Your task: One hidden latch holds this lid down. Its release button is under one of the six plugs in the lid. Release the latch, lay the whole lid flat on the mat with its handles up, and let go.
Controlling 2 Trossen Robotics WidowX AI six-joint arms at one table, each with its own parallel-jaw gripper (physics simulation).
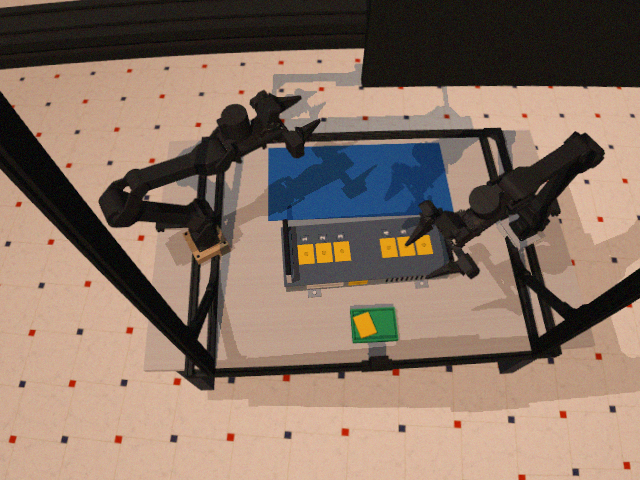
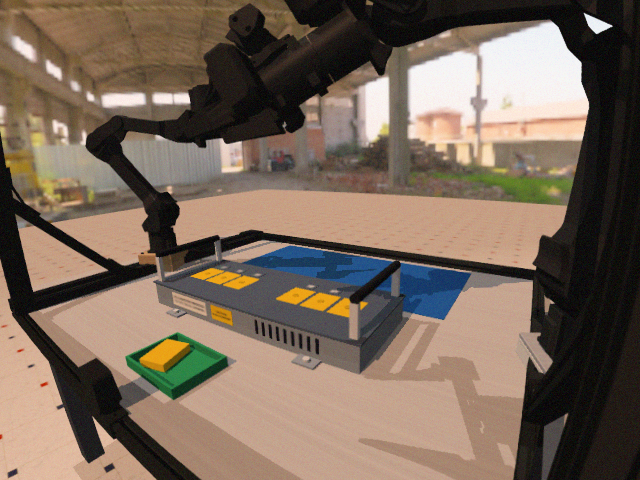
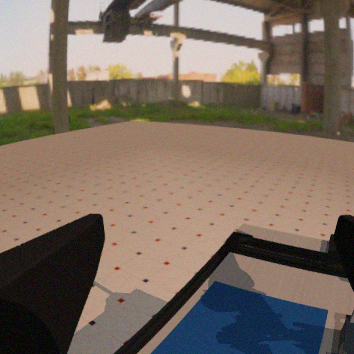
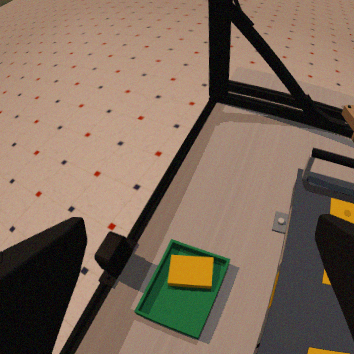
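Where they show: left gripper, between the fingertips: [image 1: 310, 108] [image 3: 225, 229]; right gripper, between the fingertips: [image 1: 415, 261] [image 2: 207, 138] [image 4: 203, 229]; left arm's base, origin of its link: [image 1: 205, 238] [image 2: 163, 249]; right arm's base, origin of its link: [image 1: 522, 228].
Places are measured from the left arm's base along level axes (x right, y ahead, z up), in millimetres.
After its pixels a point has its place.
The dark grey lid [image 1: 364, 263] @(x 298, y 338, z 2 mm) [image 2: 268, 289] @(x 269, y 368, z 2 mm) [image 4: 305, 300] @(x 300, y 331, z 2 mm) sits flat on its box, with three yellow plugs [image 1: 324, 252] @(x 213, y 263, z 2 mm) [image 2: 224, 277] @(x 213, y 263, z 2 mm) at the left and three more [image 1: 388, 248] @(x 295, y 421, z 2 mm) [image 2: 320, 301] @(x 318, y 467, z 2 mm) at the right. Its left handle [image 1: 287, 248] @(x 177, y 170, z 63 mm) [image 2: 188, 245] @(x 178, y 174, z 60 mm) [image 4: 332, 157] @(x 214, y 155, z 61 mm) and right handle [image 2: 375, 281] @(x 382, y 551, z 62 mm) stand up. The blue mat [image 1: 403, 155] @(x 34, y 675, z -45 mm) [image 2: 444, 294] @(x 178, y 709, z -45 mm) [image 3: 200, 315] @(x 17, y 689, z -45 mm) lies behind the box. My left gripper [image 1: 309, 110] @(x 0, y 350, z 325 mm) [image 3: 225, 229] @(x 0, y 350, z 325 mm) is open and empty, past the mat's back left corner. My right gripper [image 1: 417, 260] @(x 436, y 351, z 259 mm) [image 4: 203, 229] @(x 436, y 351, z 259 mm) is open and empty, above the lid's right end. Any latch button is hidden.
A green tray [image 1: 387, 325] @(x 467, y 304, z -42 mm) [image 2: 201, 361] @(x 437, y 307, z -42 mm) [image 4: 175, 312] @(x 462, y 307, z -42 mm) holding a loose yellow block [image 1: 364, 324] @(x 434, y 250, z -31 mm) [image 2: 165, 354] @(x 444, y 256, z -30 mm) [image 4: 190, 271] @(x 436, y 253, z -30 mm) lies in front of the box. A black frame [image 1: 289, 370] @(x 429, y 23, z -52 mm) surrounds the table. Small metal tabs [image 1: 314, 292] @(x 285, y 186, z -39 mm) [image 2: 306, 360] @(x 423, y 456, z -40 mm) [image 4: 280, 221] @(x 286, y 189, z -39 mm) stick out at the box's front.
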